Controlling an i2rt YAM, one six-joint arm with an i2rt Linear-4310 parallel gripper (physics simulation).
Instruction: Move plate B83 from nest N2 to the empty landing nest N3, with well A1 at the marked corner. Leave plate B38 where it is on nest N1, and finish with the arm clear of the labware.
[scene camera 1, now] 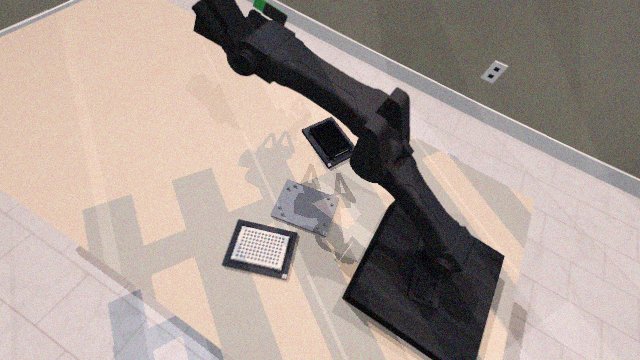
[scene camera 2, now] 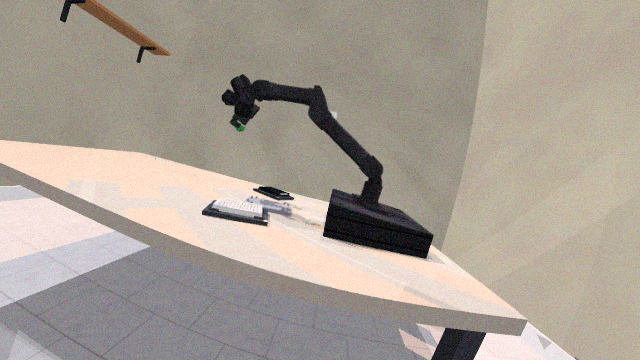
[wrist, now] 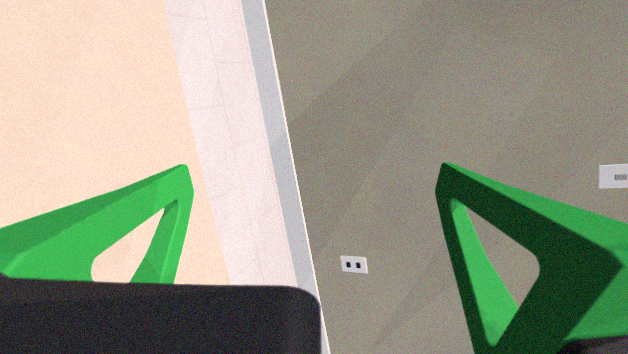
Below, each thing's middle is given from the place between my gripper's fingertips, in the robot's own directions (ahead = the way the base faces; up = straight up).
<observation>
My hand is 29 cm above the grey nest [scene camera 1: 299, 205], 26 cm to the right of it and 22 cm past it. Round my hand: white well plate [scene camera 1: 253, 246] (41 cm to the left, 28 cm below, 16 cm behind).
</observation>
